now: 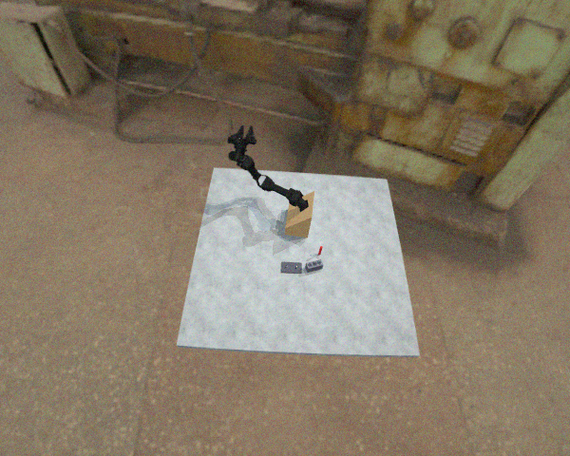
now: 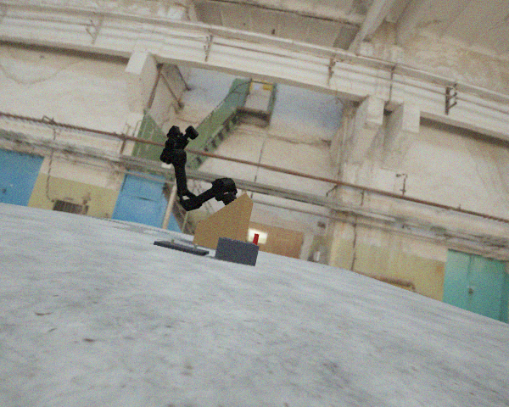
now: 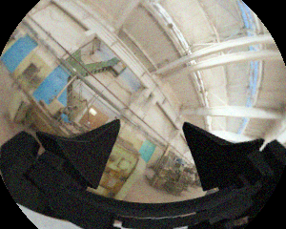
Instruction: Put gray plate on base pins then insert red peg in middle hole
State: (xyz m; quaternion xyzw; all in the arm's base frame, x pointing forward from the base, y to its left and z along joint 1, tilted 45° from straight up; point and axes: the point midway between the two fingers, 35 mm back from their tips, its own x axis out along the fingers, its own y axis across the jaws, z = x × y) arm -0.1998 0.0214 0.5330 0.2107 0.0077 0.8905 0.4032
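Right now my gripper tip is 64 cm short of the plate, 39 cm to the right of it and 51 cm above it. The rest, counted from my gripper tip: dark flat base 63 cm ahead, 26 cm to the left, 54 cm below; red peg 54 cm ahead, 44 cm to the left, 51 cm below.
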